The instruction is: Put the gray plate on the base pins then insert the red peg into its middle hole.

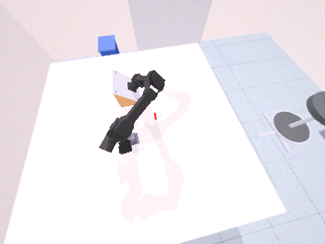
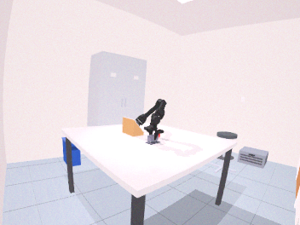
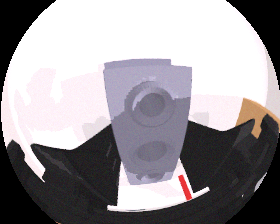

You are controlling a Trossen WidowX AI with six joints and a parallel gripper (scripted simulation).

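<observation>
The gray plate is 30 mm above my gripper tip. Round my gripper tip: red peg 180 mm to the left, 120 mm behind, 10 mm above.
</observation>
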